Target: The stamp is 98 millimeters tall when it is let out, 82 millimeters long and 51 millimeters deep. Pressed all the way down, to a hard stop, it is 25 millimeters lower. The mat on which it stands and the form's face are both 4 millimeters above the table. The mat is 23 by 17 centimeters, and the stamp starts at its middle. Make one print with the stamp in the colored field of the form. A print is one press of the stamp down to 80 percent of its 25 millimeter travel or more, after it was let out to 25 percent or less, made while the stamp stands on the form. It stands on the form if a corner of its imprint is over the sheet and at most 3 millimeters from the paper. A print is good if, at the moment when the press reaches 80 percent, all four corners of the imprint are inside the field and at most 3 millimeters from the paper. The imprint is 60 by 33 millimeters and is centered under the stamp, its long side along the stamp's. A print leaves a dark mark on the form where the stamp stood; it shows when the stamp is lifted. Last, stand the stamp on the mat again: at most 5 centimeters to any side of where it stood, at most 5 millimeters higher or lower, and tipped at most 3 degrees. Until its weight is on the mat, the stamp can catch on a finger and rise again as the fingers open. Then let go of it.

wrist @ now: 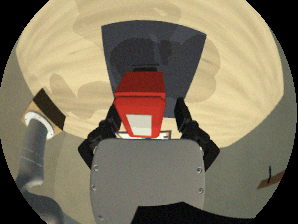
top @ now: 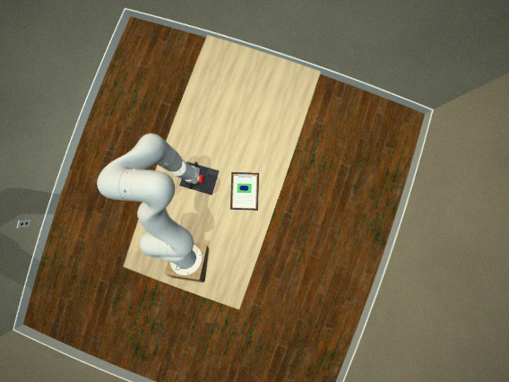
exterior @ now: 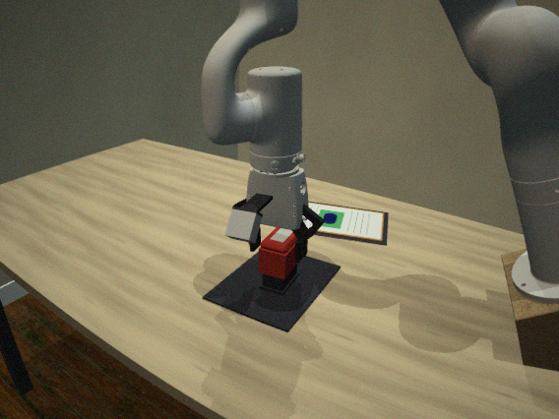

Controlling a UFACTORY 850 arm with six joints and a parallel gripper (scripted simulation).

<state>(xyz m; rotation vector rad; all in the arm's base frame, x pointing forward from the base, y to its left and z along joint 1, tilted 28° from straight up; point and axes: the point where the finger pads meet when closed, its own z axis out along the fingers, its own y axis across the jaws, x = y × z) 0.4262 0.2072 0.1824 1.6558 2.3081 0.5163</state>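
My gripper is now 10 mm past the stamp and 20 mm above it. From my hand the other things lie so: mat 70 mm below; form 100 mm ahead, 290 mm to the right, 70 mm below.
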